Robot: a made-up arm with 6 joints.
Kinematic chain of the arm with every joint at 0, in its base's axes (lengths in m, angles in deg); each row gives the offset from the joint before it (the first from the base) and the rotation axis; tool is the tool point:
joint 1: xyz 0 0 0.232 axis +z
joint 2: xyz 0 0 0 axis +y
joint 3: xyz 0 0 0.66 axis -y
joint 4: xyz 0 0 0 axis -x
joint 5: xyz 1.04 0 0 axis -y
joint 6: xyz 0 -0.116 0 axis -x
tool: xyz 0 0 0
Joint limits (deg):
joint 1: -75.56..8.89
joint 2: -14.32..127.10
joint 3: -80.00..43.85
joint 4: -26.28..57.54
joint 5: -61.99..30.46
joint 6: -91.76..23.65
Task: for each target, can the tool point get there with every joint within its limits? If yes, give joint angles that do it. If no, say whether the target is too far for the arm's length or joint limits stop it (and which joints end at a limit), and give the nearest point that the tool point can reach.
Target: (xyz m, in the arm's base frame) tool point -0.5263 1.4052 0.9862
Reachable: no: joint limits stop it (at a limit: joint 1, joint 2, joint 4) | nearest point -0.1950 0.3400 0.3501 | short by 1.284 m
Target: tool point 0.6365 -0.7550 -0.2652
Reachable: yes | joints -43.16 49.70 -12.30 -6.12 -46.28 -65.56
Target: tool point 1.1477 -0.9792 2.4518
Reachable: no: too far | nearest point 0.6862 -0.5854 1.5591 | short by 1.079 m
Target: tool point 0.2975 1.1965 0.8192
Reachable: no: joint limits stop it (at a limit: joint 1, joint 2, joint 3, joint 4) | nearest point -0.1710 0.4145 0.2205 | short by 1.091 m
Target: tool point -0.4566 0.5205 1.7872
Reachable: no: joint limits stop it (at a limit: joint 1, joint 2, joint 3, joint 4) | nearest point 0.3081 -0.0148 1.8067 | short by 0.934 m
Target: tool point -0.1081 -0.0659 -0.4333
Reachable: yes | joints -31.21 81.84 -52.89 14.25 17.03 3.40
